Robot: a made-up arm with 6 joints.
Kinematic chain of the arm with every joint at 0, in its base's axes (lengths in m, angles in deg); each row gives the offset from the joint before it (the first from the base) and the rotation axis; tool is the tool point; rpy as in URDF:
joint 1: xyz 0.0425 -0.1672 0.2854 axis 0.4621 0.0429 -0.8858
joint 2: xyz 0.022 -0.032 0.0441 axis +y
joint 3: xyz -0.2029 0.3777 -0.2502 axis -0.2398 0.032 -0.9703
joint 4: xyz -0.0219 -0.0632 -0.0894 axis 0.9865 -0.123 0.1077
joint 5: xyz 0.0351 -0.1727 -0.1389 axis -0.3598 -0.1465 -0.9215
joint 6: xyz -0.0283 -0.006 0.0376 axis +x
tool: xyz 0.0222 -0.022 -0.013 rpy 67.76 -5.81 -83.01
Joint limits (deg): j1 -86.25..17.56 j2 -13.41..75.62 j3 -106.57..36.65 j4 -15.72..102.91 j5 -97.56..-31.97 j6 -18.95..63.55
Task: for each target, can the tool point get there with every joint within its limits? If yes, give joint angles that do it. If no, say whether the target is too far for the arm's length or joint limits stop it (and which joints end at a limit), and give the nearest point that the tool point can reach.
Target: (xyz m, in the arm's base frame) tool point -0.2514 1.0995 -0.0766
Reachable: no: too far | nearest point -0.1938 0.4910 0.0355 | short by 0.621 m
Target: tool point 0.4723 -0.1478 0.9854
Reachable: no: joint limits stop it (at a limit: joint 1, joint 2, joint 4, joint 6) | nearest point -0.2097 -0.4324 0.5868 | short by 0.840 m
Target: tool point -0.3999 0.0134 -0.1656
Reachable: yes | joints -22.88 25.31 -30.89 66.95 -58.30 43.98
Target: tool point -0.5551 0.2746 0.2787
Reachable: yes | joints -6.67 62.20 -88.63 68.56 -75.09 17.23
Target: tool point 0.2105 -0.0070 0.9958
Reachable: no: joint limits stop it (at a limit: joint 1, joint 2, joint 3, joint 4, joint 5, joint 6) | nearest point -0.3306 -0.0280 0.6207 | short by 0.659 m
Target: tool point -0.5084 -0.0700 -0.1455
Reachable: yes | joints -34.63 29.75 -63.65 69.58 -44.35 -3.39
